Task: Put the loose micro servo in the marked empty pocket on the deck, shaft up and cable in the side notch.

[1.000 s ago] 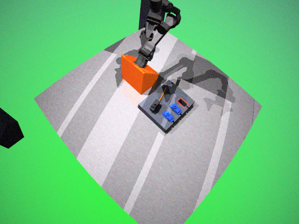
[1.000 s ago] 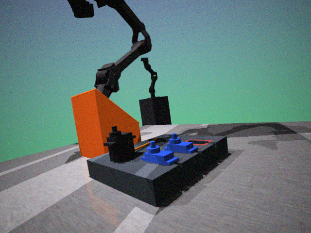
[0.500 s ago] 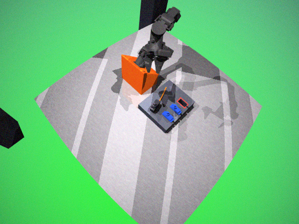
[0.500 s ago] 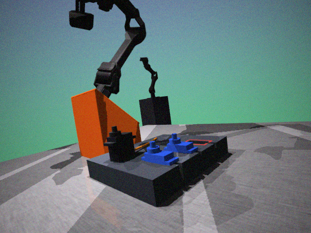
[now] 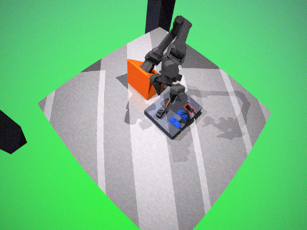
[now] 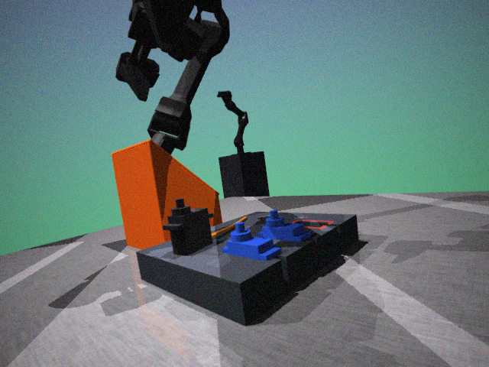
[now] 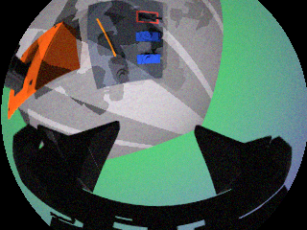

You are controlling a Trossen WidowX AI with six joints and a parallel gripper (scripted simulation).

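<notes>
My gripper tip is 27 cm above the dark deck, 13 cm to the right of it and 5 cm past it.
</notes>
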